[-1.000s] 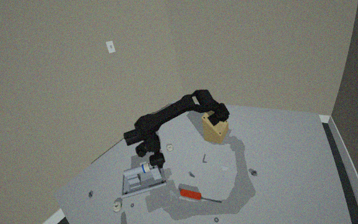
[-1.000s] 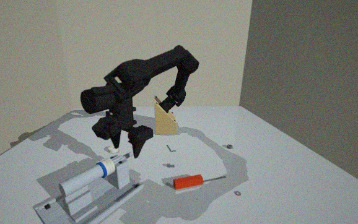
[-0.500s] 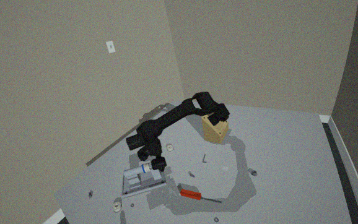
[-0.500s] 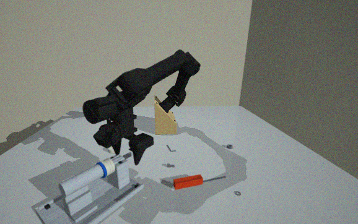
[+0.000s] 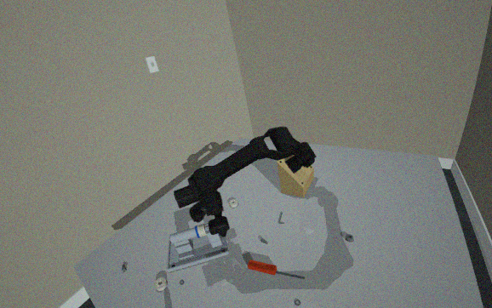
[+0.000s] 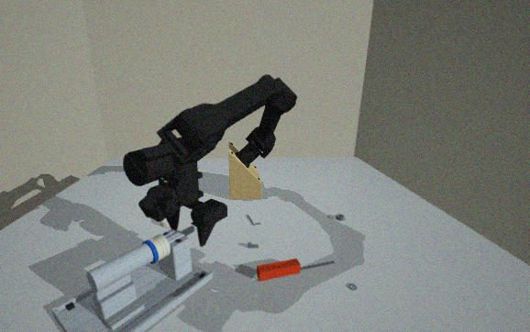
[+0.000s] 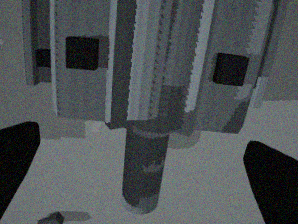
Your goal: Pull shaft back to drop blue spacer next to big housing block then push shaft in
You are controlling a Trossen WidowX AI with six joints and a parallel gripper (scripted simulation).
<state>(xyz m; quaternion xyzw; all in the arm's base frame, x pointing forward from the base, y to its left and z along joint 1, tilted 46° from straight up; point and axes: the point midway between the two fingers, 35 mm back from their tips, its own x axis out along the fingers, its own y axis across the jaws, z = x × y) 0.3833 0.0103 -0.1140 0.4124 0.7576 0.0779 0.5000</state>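
My gripper tip is 4 cm short of the grey shaft, 3 cm to the left of it and 2 cm below it. Also, from my gripper tip: grey fixture 10 cm ahead, 7 cm to the right, 2 cm below; then blue spacer 7 cm ahead, 5 cm to the right, 2 cm above; then cream spacer 6 cm ahead, 4 cm to the right, 2 cm above.
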